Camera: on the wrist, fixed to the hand. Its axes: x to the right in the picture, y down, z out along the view.
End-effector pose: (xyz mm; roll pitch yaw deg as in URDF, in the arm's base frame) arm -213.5 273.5 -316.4 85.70 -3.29 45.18
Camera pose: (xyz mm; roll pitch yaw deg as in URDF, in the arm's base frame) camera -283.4 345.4 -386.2 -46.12 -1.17 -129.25
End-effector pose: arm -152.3 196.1 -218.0 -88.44 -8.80 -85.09
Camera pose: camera -259.7 198.2 -159.8 126.77 12.60 88.76
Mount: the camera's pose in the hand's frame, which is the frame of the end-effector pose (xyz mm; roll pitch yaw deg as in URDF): -2.3 -62.1 -105.2 39.68 -5.89 175.97
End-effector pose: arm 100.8 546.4 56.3 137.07 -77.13 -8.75
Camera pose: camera 84.6 667.4 61.8 -66.44 76.77 -156.81
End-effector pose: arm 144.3 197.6 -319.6 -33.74 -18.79 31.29
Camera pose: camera 214.2 111.3 -370.5 71.15 16.00 -155.59
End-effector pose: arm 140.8 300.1 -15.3 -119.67 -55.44 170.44
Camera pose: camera 238.3 345.2 43.0 153.49 61.69 -16.17
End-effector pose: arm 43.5 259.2 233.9 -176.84 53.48 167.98
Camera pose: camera -52.1 222.1 300.3 -147.87 -47.24 -6.60
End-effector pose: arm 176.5 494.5 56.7 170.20 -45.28 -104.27
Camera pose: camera 269.9 540.7 120.6 -124.99 50.16 83.48
